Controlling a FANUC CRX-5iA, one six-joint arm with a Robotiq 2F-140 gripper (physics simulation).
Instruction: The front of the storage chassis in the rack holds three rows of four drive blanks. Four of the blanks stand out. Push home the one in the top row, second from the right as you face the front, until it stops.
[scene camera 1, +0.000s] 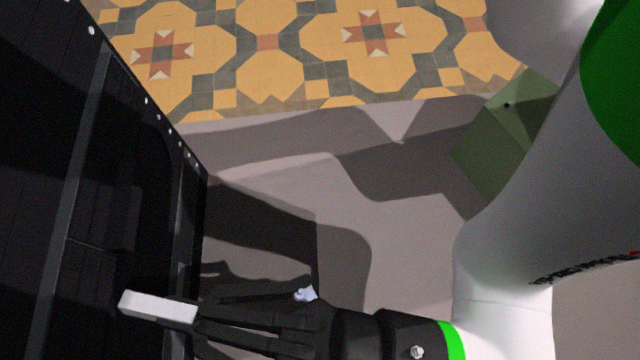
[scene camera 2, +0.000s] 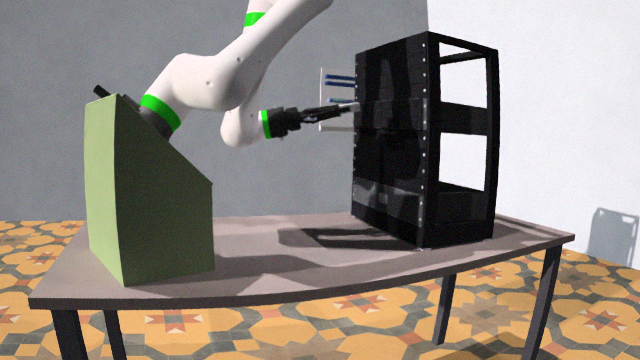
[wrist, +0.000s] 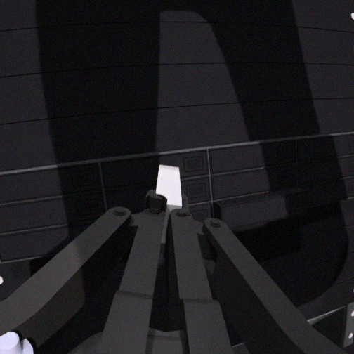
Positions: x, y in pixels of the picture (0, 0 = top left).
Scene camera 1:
my gripper: 124, 301
black rack: 108, 196
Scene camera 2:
my gripper: 359, 106
black rack: 395, 187
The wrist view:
my gripper: 166, 181
black rack: 246, 106
